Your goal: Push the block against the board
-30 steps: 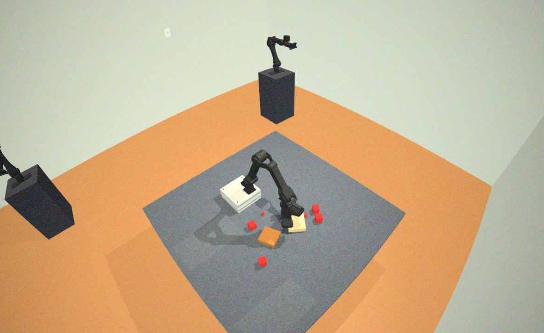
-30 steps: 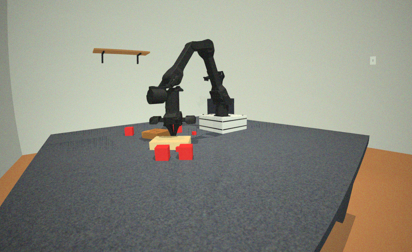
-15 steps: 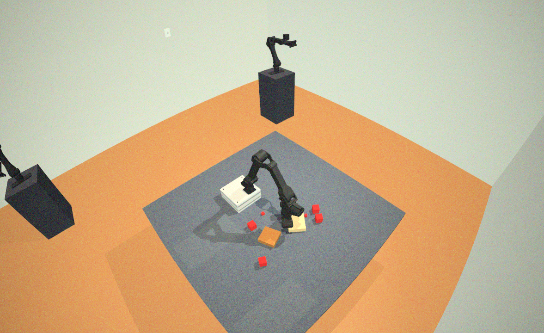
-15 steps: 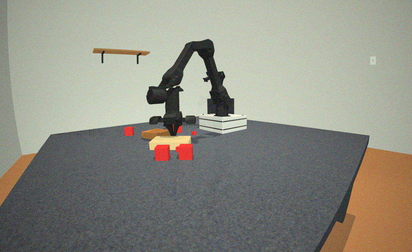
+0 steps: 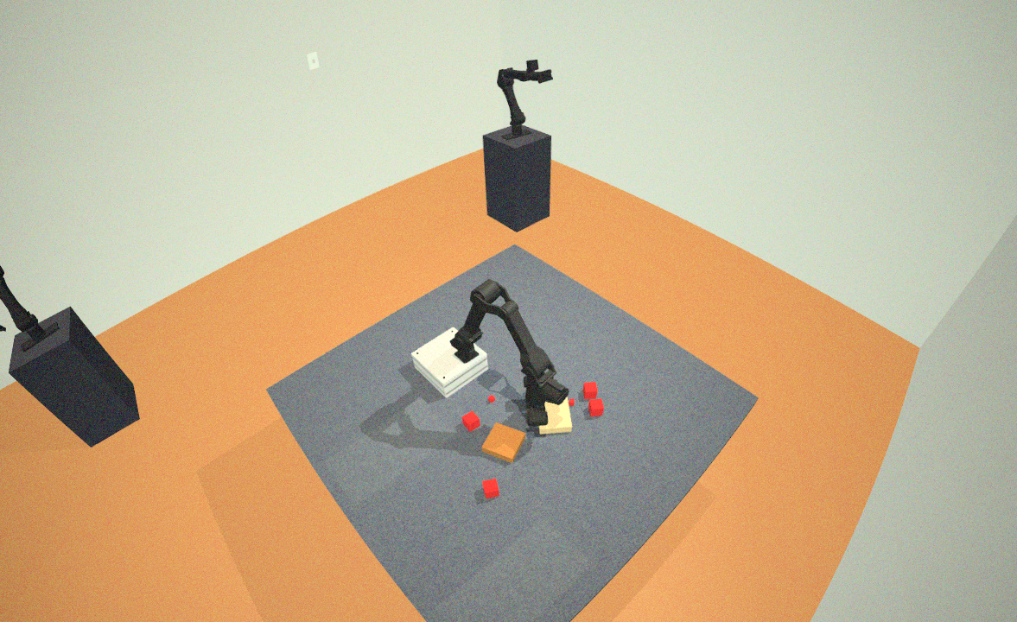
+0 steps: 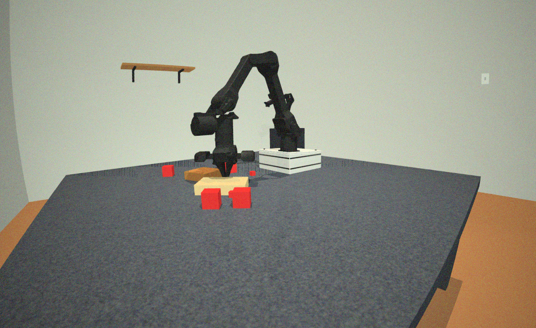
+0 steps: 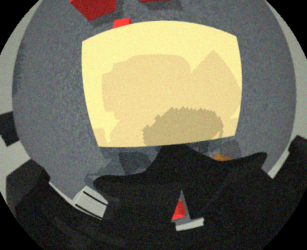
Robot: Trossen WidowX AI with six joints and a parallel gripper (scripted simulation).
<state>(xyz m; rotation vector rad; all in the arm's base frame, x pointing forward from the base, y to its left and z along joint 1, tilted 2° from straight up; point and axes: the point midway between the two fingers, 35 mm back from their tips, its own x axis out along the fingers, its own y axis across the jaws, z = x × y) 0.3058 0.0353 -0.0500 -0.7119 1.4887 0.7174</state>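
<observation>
My gripper tip is now 4 cm short of the cream board, 5 cm to the right of it and 1 cm below it. Also, from my gripper tip: square block 2 cm ahead, 15 cm to the right, 1 cm above.
</observation>
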